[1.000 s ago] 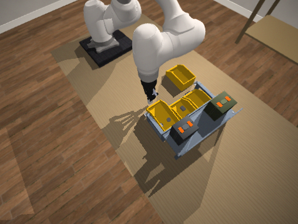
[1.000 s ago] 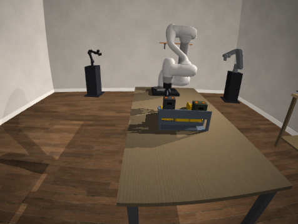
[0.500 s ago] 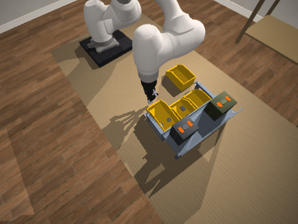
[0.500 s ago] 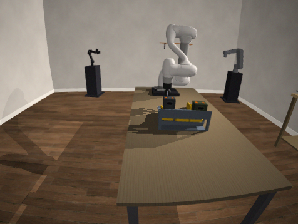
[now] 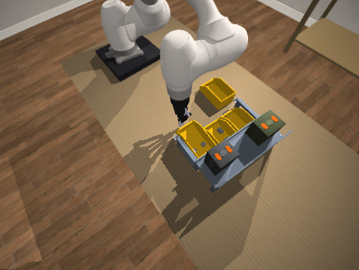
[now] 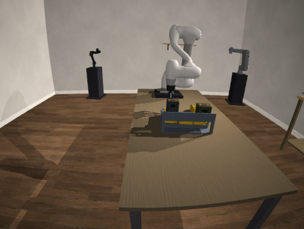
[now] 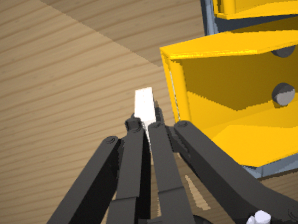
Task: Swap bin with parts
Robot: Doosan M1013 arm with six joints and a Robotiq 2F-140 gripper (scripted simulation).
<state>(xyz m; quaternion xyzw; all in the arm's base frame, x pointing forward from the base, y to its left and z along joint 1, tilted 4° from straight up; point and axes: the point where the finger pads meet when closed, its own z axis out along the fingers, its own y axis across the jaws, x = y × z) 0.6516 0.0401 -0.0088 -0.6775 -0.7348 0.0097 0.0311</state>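
My hand is 7 cm short of the shelf lip, 12 cm to the right of it and 5 cm above it. From my hand the other things lie so: dark grey box: 26 cm ahead, 2 cm to the left, 10 cm above; then green box: 25 cm ahead, 25 cm to the left, 9 cm above.
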